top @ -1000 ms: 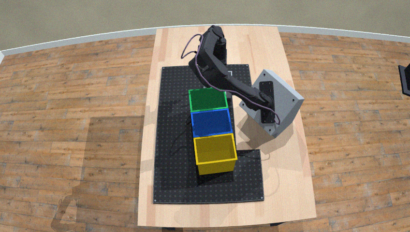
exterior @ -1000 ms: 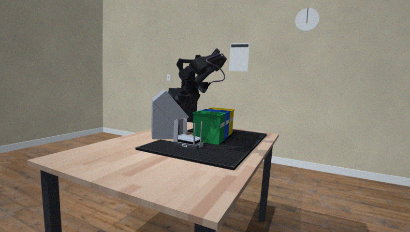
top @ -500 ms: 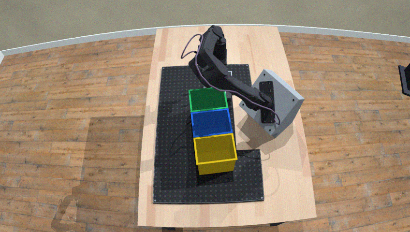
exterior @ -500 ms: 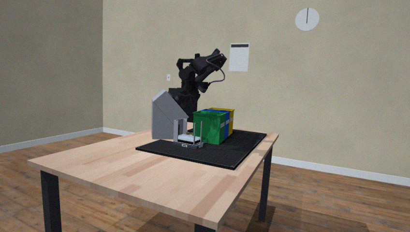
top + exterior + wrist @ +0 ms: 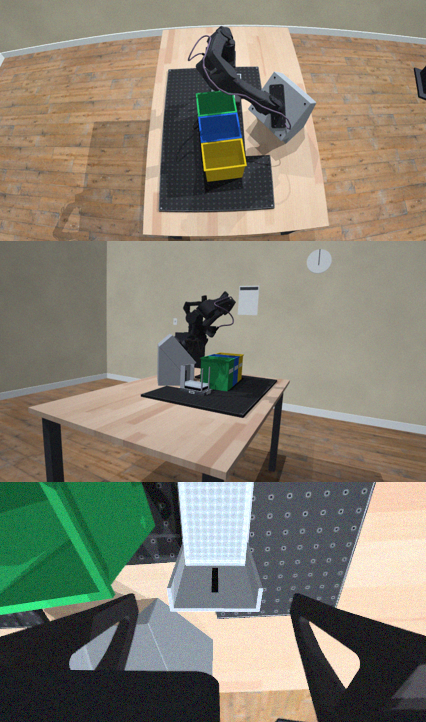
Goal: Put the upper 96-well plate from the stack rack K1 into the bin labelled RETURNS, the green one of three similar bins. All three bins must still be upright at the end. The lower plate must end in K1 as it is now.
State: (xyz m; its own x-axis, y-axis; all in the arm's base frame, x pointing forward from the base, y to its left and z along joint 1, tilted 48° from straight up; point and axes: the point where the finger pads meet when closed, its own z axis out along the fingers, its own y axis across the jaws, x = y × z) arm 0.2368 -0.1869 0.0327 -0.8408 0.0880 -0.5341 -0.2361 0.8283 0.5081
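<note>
My hand is 19 cm above the white 96-well plate. Also, from my hand: dark plate 20 cm below; then green bin 1 cm ahead, 17 cm to the left, 14 cm below; then blue bin 5 cm behind, 29 cm to the left, 14 cm below.
</note>
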